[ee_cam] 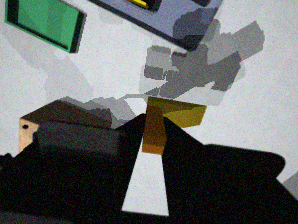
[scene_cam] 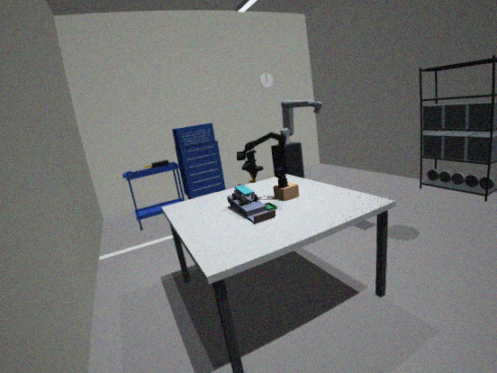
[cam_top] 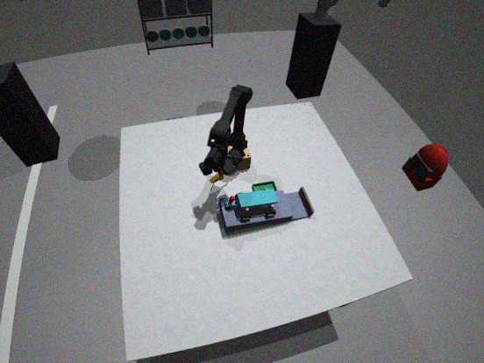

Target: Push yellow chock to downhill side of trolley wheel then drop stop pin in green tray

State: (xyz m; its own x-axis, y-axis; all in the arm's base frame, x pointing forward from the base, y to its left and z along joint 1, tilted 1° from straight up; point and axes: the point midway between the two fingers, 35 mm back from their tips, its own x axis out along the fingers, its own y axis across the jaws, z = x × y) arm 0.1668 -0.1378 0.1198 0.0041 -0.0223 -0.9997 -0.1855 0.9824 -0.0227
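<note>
Right now my gripper tip is 16 cm short of the teal trolley, 11 cm to the right of it and 6 cm above it. From my gripper tip the other things lie so: yellow chock: 2 cm to the right, 1 cm below; red-headed stop pin: 13 cm ahead, 4 cm below; grey ramp: 16 cm ahead, 13 cm below, 12 cm to the left.
</note>
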